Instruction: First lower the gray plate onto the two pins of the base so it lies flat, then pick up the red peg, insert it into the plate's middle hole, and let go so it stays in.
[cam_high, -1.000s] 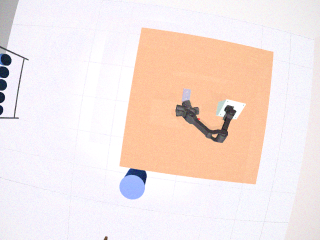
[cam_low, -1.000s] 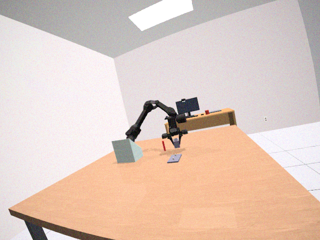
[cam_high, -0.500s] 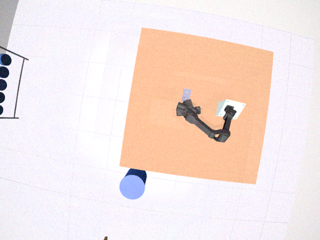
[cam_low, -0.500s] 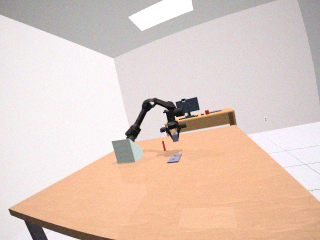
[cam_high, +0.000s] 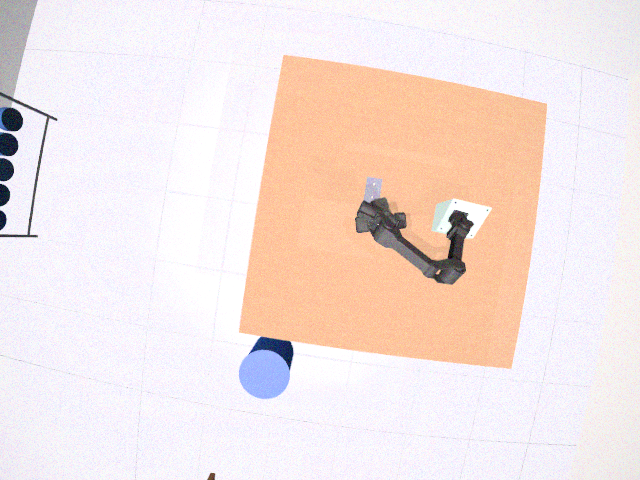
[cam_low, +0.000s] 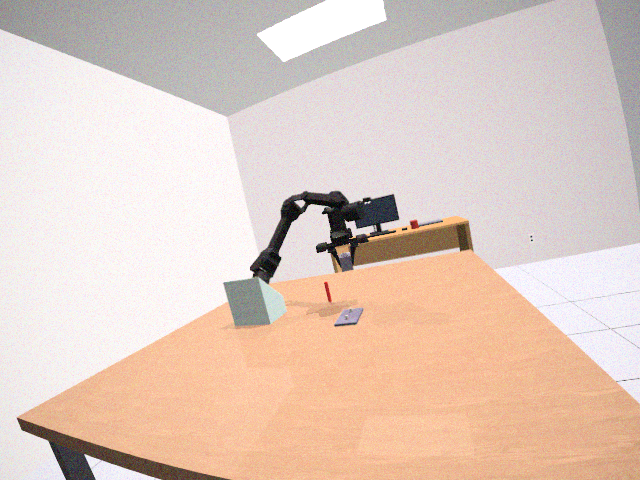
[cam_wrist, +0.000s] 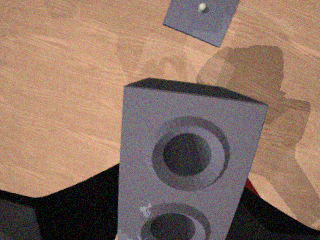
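Right now the red peg is 11 cm behind my gripper tip, 3 cm to the left of it and 10 cm below it. Round my gripper tip: gray plate: 3 cm above.
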